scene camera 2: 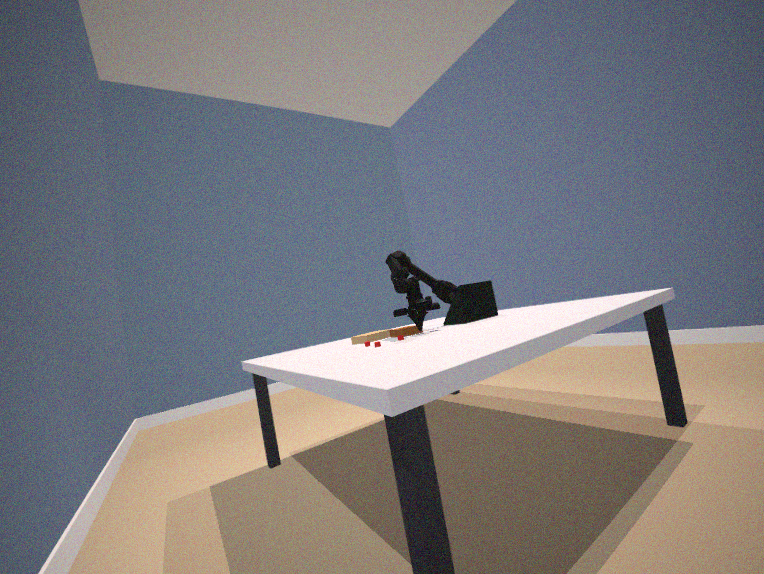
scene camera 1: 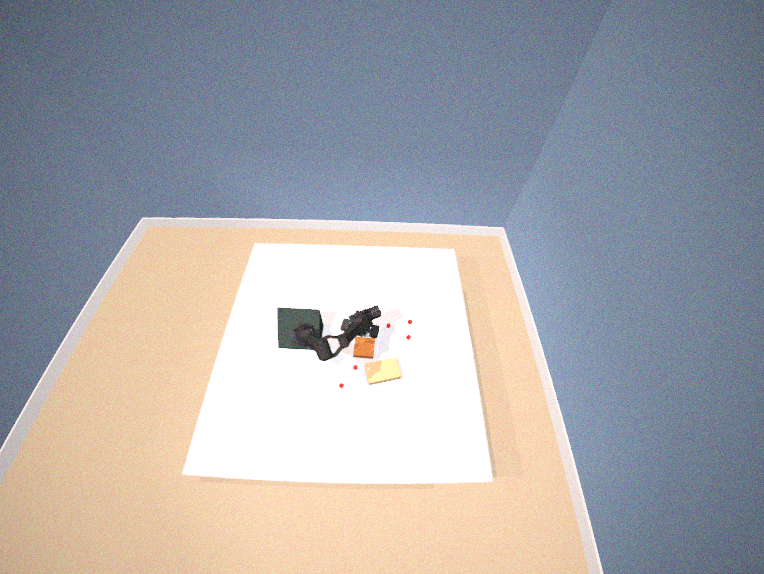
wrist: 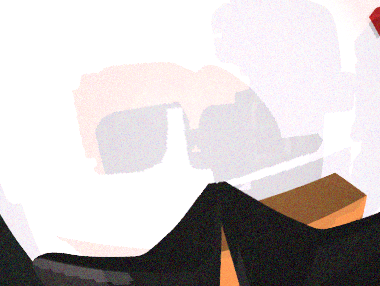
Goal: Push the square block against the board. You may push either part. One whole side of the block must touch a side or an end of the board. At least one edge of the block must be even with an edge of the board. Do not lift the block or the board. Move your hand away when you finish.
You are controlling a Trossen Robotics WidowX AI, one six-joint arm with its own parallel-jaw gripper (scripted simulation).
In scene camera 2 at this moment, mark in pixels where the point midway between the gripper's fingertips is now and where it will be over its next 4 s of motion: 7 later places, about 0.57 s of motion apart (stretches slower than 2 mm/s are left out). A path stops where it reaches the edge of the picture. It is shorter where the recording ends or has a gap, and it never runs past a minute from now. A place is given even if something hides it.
The gripper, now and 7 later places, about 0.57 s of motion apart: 420, 330; 423, 330; 424, 322; 419, 317; 414, 317; 414, 318; 416, 329; 413, 330
